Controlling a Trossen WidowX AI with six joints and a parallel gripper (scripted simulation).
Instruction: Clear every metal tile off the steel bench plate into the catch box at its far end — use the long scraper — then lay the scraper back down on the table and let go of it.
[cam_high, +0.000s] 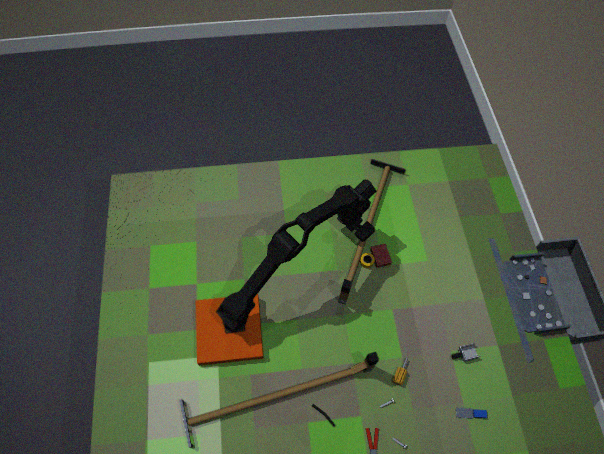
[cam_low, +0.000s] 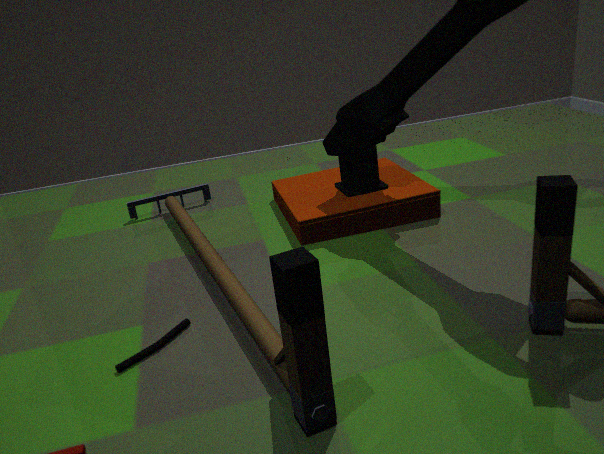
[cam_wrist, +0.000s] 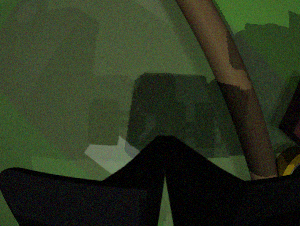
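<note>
Now: gripper tip 6 cm short of the long scraper, 2 cm below it and 1 cm to the left of it. Round my gripper tip: yellow ring 13 cm to the right, 4 cm ahead, 3 cm below; black strip 61 cm to the right, 19 cm behind, 4 cm below; red block 12 cm to the right, 9 cm ahead, 3 cm below.
</note>
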